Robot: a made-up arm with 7 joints.
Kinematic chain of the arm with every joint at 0, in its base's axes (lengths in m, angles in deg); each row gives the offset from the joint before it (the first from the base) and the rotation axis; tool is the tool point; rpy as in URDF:
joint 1: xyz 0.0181 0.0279 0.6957 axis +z
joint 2: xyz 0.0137 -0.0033 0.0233 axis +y
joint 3: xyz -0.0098 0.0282 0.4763 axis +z
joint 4: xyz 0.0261 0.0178 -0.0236 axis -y
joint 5: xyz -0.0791 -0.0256 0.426 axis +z
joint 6: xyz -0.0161 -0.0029 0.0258 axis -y
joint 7: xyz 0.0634 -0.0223 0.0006 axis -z
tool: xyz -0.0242 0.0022 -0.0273 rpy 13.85 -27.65 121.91
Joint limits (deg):
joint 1: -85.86..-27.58
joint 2: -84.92..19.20
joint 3: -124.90..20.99
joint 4: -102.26..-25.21
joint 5: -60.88..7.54
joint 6: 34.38..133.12
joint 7: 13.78..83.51
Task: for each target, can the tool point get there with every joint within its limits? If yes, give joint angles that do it. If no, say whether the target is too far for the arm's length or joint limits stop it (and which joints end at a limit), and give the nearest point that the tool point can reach.
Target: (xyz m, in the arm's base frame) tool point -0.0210 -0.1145 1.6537
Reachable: yes | joints -63.25 -4.40 -30.36 -31.44 -16.03 106.16 31.35
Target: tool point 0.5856 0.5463 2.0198
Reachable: no: too far | nearest point 0.1560 0.3542 1.5932 | short by 0.635 m
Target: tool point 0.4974 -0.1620 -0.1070
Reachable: no: joint limits stop it (at a limit: joint 1, joint 2, joint 4, joint 7) | nearest point 0.5761 -0.2138 0.9187 | short by 1.030 m
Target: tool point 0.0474 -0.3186 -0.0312
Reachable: no: joint limits stop it (at a limit: joint 1, joint 2, joint 3, joint 4, joint 7) | nearest point -0.5104 -0.1118 0.4301 | short by 0.753 m
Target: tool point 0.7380 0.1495 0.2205
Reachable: no: joint limits stop it (at a limit: joint 1, joint 2, joint 3, joint 4, joint 5, joint 7) | nearest point 0.6338 -0.0612 0.9295 | short by 0.747 m
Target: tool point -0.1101 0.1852 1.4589
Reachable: yes | joints -70.65 -50.46 -8.14 -74.18 -15.81 46.74 25.15
